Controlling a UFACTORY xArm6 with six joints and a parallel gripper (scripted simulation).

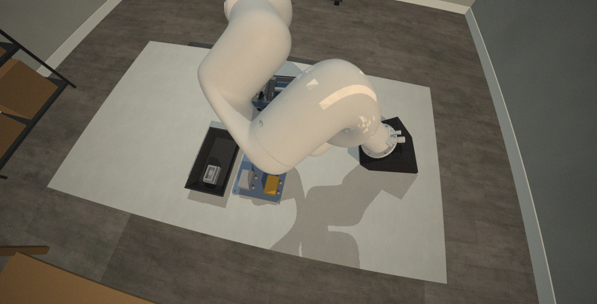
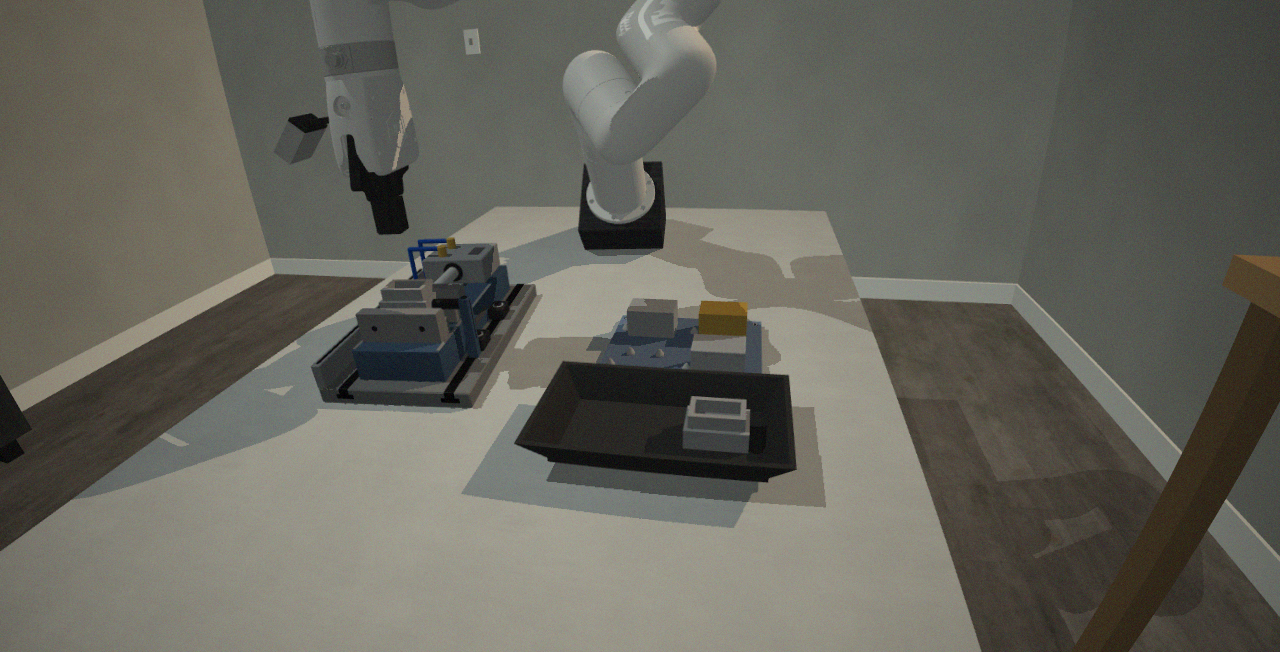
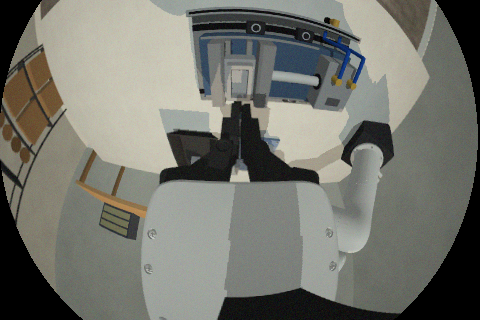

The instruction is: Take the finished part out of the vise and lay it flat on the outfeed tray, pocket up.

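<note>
The blue vise is 160 mm below my hand, 70 mm behind it and 10 mm to the right of it. From my hand the other things lie so: blue fixture plate (310 mm to the left, 200 mm below, 110 mm behind); then yellow block (350 mm to the left, 170 mm below, 160 mm behind).
</note>
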